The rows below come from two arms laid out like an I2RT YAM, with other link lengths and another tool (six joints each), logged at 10 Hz.
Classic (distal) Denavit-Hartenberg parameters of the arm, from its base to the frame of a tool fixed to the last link. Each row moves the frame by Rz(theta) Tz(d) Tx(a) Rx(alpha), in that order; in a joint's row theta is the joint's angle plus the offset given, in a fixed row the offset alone. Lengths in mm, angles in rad.
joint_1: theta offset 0  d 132.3  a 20.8  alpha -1.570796
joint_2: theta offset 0  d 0  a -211.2  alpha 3.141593
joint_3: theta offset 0.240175  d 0  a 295.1  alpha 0
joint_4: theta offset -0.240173  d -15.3  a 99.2  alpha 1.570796
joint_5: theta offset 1.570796  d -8.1  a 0  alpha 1.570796
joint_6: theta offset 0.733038  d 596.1  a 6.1  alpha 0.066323
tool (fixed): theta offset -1.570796  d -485.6  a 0  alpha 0
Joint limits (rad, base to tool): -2.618..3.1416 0..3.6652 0..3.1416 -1.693..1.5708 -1.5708..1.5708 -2.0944..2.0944
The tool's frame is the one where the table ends.
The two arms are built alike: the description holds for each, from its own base.
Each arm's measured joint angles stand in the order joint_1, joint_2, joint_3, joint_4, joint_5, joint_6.
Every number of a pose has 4 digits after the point. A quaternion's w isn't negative.
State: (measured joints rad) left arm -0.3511 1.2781 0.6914 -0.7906 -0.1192 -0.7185; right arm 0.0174 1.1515 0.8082 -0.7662 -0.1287 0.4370
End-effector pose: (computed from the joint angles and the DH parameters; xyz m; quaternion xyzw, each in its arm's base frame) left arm 0.2466 -0.0659 0.0229 -0.9740 0.1763 -0.1374 0.0365; right arm 0.3101 0.0621 0.1056 -0.8170 0.5228 -0.1813 0.1623
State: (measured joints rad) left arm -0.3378 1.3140 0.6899 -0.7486 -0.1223 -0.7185; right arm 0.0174 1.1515 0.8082 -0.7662 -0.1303 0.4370
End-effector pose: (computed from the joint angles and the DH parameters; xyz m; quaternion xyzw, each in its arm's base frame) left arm 0.2517 -0.0637 0.0148 -0.9748 0.1695 -0.1396 0.0385; right arm 0.3101 0.0622 0.1056 -0.8171 0.5226 -0.1808 0.1629
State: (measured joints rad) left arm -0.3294 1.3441 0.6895 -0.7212 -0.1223 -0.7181; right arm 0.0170 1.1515 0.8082 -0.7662 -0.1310 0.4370
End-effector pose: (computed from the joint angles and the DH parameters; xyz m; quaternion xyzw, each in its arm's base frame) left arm 0.2541 -0.0622 0.0080 -0.9757 0.1657 -0.1379 0.0394; right arm 0.3101 0.0622 0.1057 -0.8170 0.5227 -0.1807 0.1632
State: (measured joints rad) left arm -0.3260 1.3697 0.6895 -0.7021 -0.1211 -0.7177; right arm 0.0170 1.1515 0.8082 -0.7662 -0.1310 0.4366
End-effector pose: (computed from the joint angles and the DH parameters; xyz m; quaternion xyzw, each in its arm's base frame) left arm 0.2550 -0.0617 0.0021 -0.9763 0.1646 -0.1346 0.0396; right arm 0.3101 0.0622 0.1056 -0.8171 0.5225 -0.1807 0.1631
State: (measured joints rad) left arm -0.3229 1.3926 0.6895 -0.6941 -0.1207 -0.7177; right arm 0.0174 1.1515 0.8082 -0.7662 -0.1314 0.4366
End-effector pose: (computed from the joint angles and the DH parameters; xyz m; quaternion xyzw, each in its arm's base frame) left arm 0.2539 -0.0605 -0.0033 -0.9774 0.1637 -0.1272 0.0407; right arm 0.3101 0.0623 0.1057 -0.8173 0.5223 -0.1806 0.1633
